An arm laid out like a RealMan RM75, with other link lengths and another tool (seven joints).
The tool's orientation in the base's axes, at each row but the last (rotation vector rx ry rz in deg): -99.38 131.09 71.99; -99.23 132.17 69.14; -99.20 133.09 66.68; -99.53 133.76 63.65; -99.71 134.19 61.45; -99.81 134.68 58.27; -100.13 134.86 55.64; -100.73 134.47 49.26; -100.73 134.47 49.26; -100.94 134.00 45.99; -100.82 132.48 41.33; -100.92 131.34 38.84
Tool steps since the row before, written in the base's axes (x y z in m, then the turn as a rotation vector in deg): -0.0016 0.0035 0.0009 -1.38 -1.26 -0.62; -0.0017 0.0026 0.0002 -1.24 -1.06 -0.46; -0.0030 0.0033 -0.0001 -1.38 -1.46 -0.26; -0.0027 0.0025 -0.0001 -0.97 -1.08 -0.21; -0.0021 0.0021 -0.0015 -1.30 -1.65 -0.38; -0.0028 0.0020 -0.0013 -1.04 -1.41 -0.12; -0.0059 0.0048 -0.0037 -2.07 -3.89 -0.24; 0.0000 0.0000 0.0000 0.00 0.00 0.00; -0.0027 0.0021 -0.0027 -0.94 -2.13 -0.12; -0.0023 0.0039 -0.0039 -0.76 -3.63 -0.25; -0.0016 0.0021 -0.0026 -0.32 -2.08 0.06; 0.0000 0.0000 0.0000 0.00 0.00 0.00
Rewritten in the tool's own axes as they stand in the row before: -0.0026 0.0021 0.0022 1.83 0.68 0.28; -0.0015 0.0017 0.0021 1.54 0.67 0.23; -0.0015 0.0028 0.0031 1.84 0.85 -0.09; -0.0010 0.0025 0.0025 1.35 0.58 -0.07; -0.0003 0.0013 0.0030 2.01 0.70 -0.13; -0.0001 0.0021 0.0030 1.61 0.63 -0.29; -0.0005 0.0043 0.0073 4.13 1.08 -1.14; 0.0000 0.0000 0.0000 0.00 0.00 0.00; 0.0002 0.0018 0.0040 2.19 0.42 -0.68; -0.0011 0.0015 0.0057 3.48 -0.07 -1.31; -0.0003 0.0012 0.0035 1.88 -0.09 -0.95; 0.0000 0.0000 0.0000 0.00 0.00 0.00
